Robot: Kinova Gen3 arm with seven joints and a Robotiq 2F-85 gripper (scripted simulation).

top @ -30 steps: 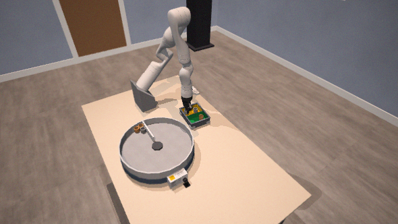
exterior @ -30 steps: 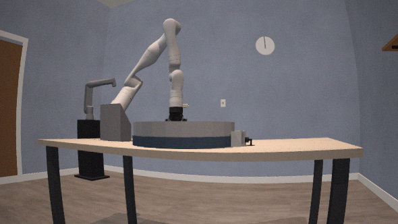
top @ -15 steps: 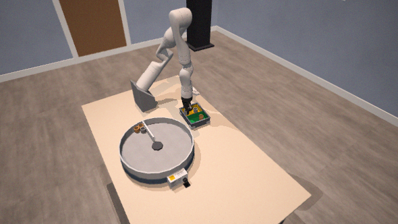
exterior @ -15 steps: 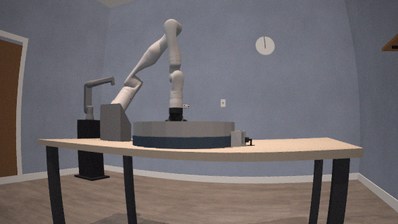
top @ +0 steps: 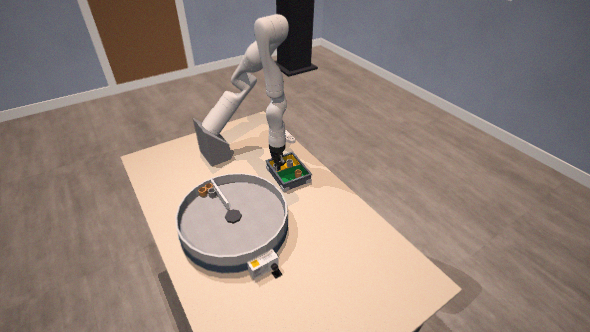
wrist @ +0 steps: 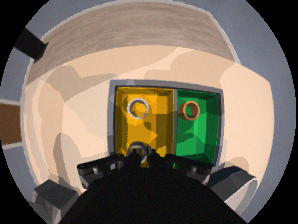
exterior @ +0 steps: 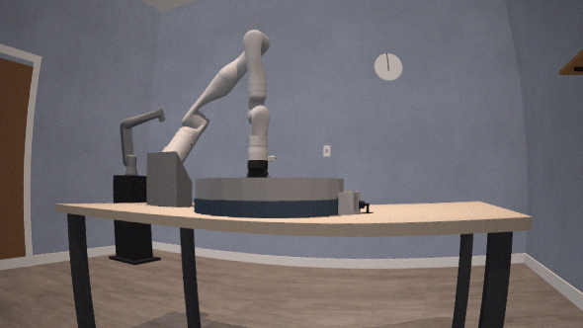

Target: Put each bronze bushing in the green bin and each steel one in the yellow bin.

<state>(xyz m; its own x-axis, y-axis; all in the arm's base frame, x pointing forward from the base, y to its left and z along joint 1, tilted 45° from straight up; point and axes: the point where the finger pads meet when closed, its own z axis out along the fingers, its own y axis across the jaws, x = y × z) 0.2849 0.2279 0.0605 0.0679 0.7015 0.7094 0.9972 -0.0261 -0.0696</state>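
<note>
My hand is 50 mm short of the bin, 30 mm to the right of it and 10 mm above it. Round my hand: grey turntable (190 mm ahead, 310 mm to the right, 20 mm above).
</note>
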